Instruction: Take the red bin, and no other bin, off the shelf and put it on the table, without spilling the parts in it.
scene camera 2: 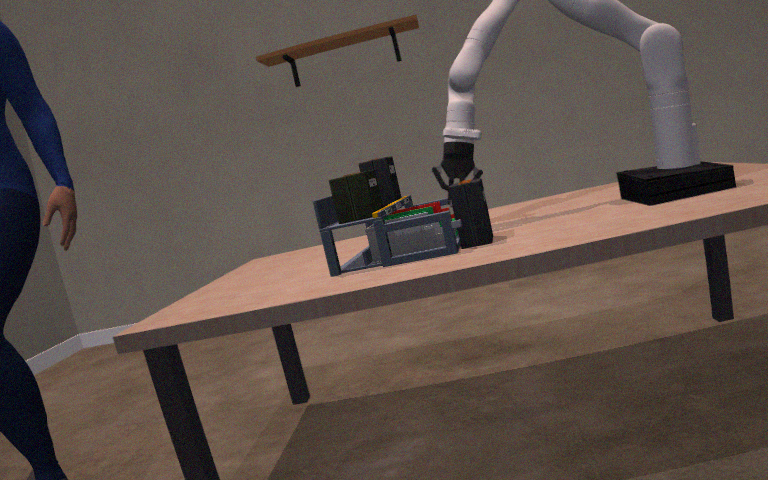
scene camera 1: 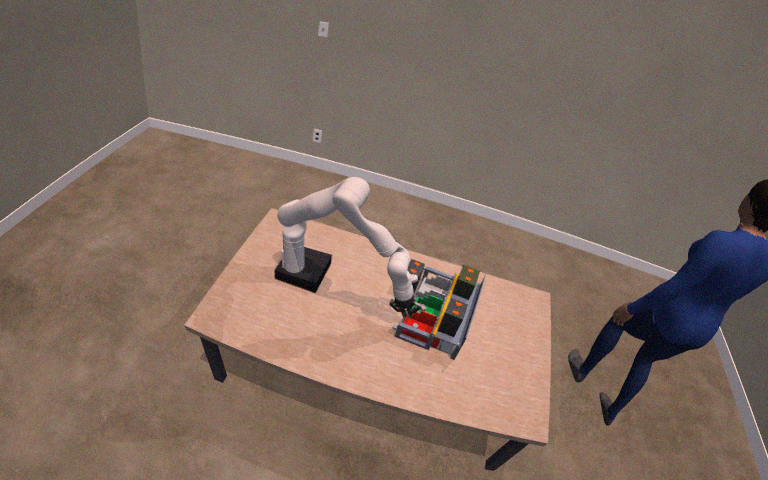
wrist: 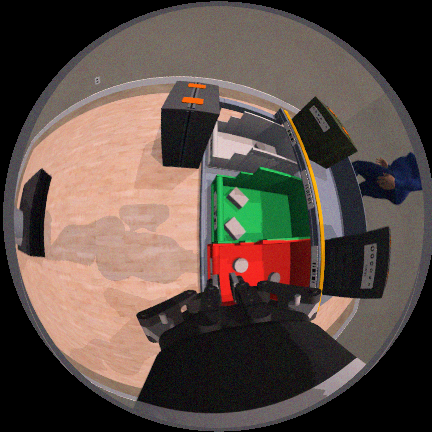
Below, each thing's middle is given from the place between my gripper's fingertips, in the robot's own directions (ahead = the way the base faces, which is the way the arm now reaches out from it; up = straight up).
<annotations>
My gripper is now 8 cm short of the red bin (wrist: 290, 258), 2 cm above it and 1 cm to the left of it. The rest, counted from my hand: shelf (scene camera 1: 458, 338): 20 cm ahead, 9 cm to the left, 4 cm above; green bin (wrist: 276, 208): 9 cm to the left, 9 cm ahead, 2 cm below; dark box (scene camera 2: 468, 199): 23 cm to the left, 3 cm behind.
</annotations>
